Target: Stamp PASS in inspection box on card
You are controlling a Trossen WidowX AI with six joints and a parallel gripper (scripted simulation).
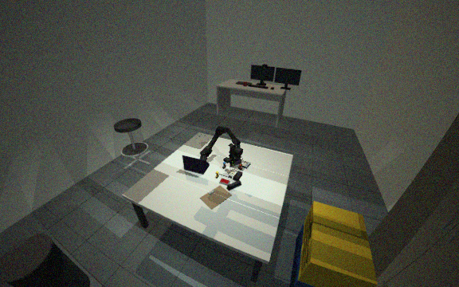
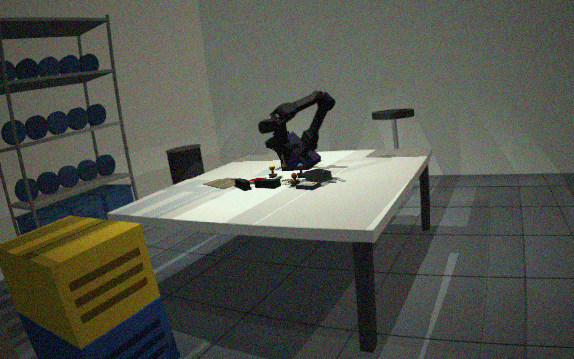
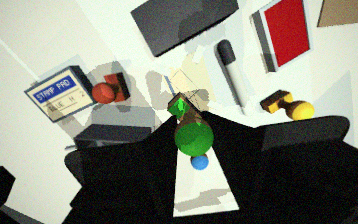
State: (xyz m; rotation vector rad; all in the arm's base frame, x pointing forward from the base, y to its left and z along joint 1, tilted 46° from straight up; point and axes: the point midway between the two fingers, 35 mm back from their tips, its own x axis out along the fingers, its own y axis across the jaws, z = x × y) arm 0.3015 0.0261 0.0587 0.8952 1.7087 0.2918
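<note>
The blue-knobbed stamp is 10 cm behind my gripper tip, 7 cm below it and 3 cm to the left of it. The rest, counted from my gripper tip: pale card (10 cm below, 2 cm to the right); marker (8 cm to the right, 8 cm below, 1 cm behind); green stamp (right at my gripper tip).
</note>
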